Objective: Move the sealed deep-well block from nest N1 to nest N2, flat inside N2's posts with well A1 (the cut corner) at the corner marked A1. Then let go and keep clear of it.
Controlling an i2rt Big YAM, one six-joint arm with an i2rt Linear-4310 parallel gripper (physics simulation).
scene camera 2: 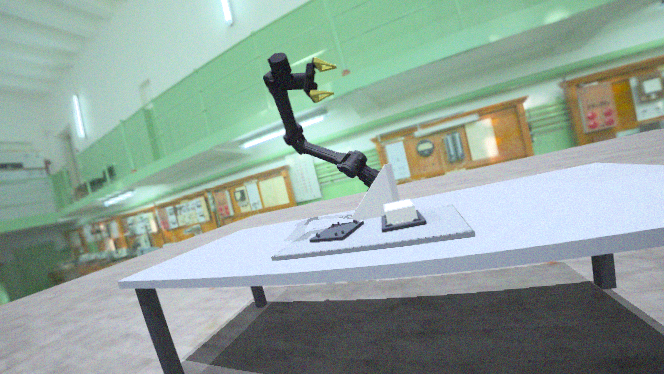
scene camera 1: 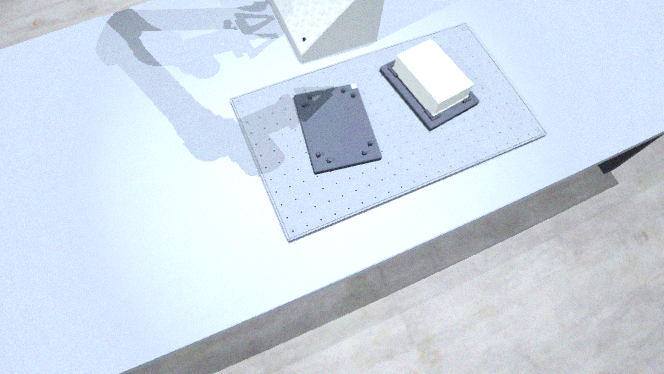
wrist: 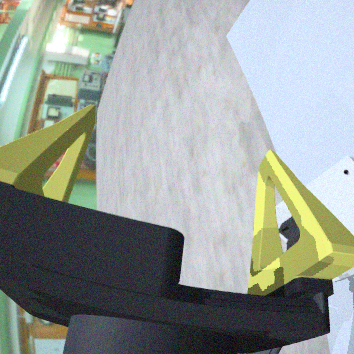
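Seen in the pictures: gripper, fingertip midpoint: (scene camera 2: 335,79) (wrist: 181,134); arm's base at its link origin: (scene camera 2: 377,181).
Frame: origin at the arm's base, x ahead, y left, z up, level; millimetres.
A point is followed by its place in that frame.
Note:
The sealed deep-well block (scene camera 1: 433,70) @[y 85, x 324, z -60 mm] (scene camera 2: 400,212) @[y 95, x 386, z -72 mm] is a white box. It sits on one dark nest plate (scene camera 1: 434,122) @[y 50, x 403, z -102 mm] (scene camera 2: 404,226) @[y 99, x 405, z -108 mm], at the right in both scene views, and looks level. Its cut corner cannot be made out. The other dark nest plate (scene camera 1: 340,130) @[y -114, x 348, z -102 mm] (scene camera 2: 334,232) @[y -117, x 365, z -103 mm] bears several small posts near its corners and no block; a small white mark (scene camera 1: 354,86) @[y -47, x 272, z -102 mm] is at one corner. No nest labels are readable. My gripper (scene camera 2: 334,80) @[y -26, x 247, z 394 mm] (wrist: 181,134) @[y -26, x 247, z 394 mm] is open and empty, high above the table and well away from the block, its yellow fingers pointing sideways.
Both nests stand on a perforated board (scene camera 1: 410,170) @[y -34, x 465, z -114 mm] (scene camera 2: 450,232) @[y 201, x 493, z -114 mm] on the white table (scene camera 1: 165,250) @[y -465, x 419, z -127 mm] (scene camera 2: 210,270) @[y -497, x 520, z -127 mm]. A pale wedge-shaped mount (scene camera 1: 350,35) @[y -4, x 167, z -87 mm] (scene camera 2: 382,195) @[y 29, x 169, z -43 mm] rises behind the board, beside the arm's base. The arm's shadow falls across the board's left part and the nest without the block.

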